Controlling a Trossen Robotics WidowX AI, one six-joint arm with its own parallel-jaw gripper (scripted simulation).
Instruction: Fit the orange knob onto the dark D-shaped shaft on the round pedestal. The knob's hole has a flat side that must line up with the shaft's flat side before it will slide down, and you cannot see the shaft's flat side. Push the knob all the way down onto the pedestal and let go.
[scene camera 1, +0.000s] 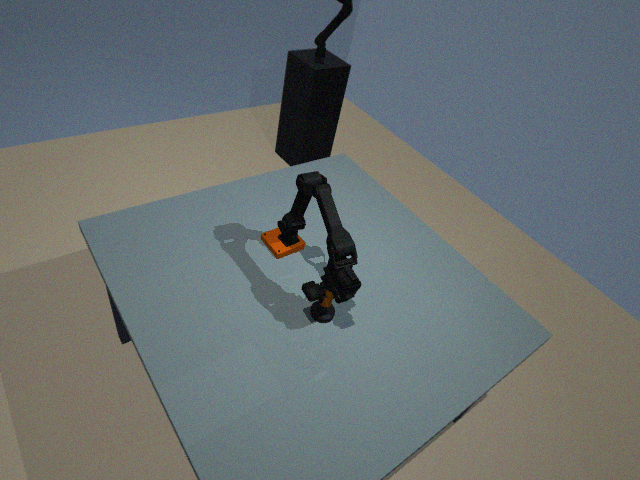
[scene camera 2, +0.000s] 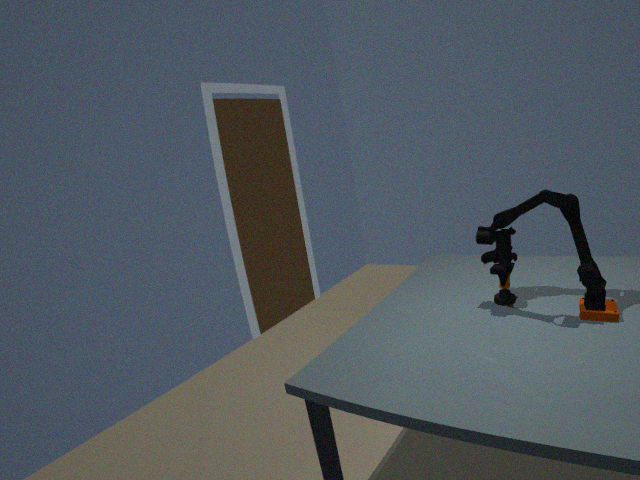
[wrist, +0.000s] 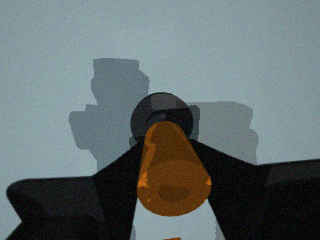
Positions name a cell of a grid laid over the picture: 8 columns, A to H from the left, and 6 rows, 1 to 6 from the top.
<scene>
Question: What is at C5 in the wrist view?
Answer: The gripper.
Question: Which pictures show the gripper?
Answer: Scene camera 1, scene camera 2 and the wrist view: all of them.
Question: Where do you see an orange knob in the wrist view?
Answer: E5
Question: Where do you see a dark round pedestal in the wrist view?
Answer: E3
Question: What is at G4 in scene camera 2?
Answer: The gripper.
</scene>
